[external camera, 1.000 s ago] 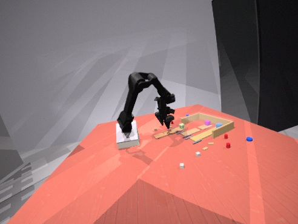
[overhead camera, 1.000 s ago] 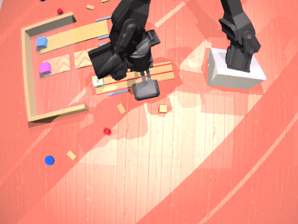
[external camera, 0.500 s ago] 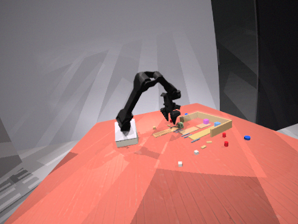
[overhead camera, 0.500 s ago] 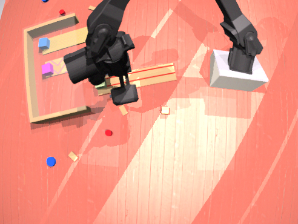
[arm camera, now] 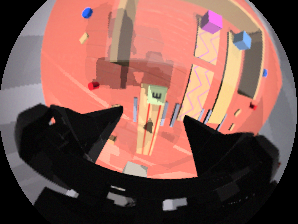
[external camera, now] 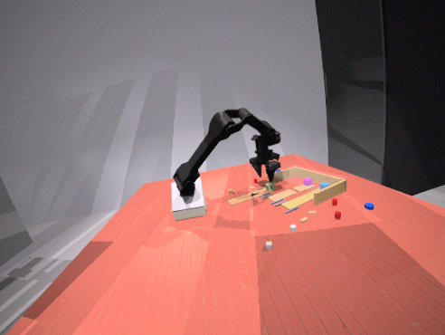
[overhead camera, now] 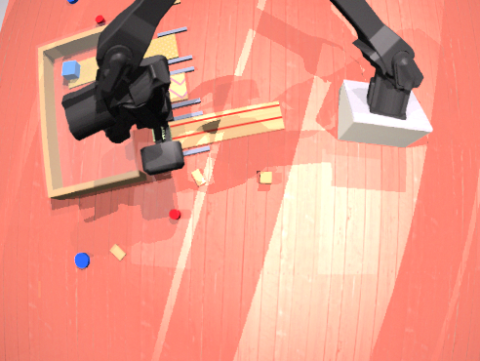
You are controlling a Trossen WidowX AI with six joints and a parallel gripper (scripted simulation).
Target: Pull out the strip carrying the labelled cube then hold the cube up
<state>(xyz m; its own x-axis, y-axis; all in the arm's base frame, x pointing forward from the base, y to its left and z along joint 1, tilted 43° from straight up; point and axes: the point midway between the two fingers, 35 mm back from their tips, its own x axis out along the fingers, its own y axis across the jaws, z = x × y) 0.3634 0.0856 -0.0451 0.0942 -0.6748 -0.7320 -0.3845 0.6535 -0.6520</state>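
The pale labelled cube is 20 mm ahead of my gripper tip, 10 mm to the left of it and 40 mm below it.
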